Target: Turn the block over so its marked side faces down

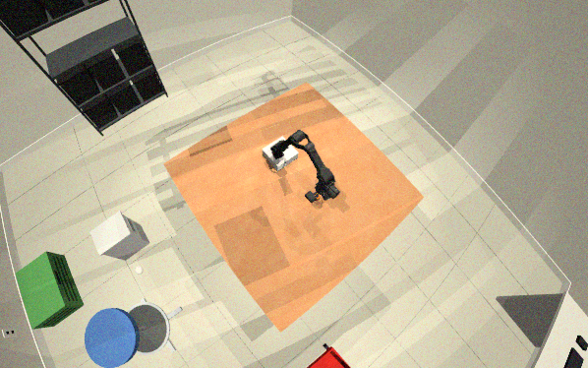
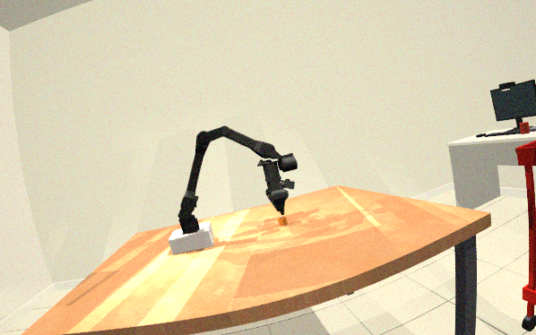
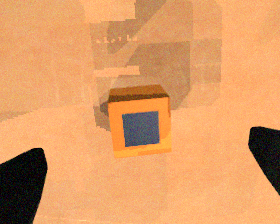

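The orange block lies 3 cm below my gripper tip.
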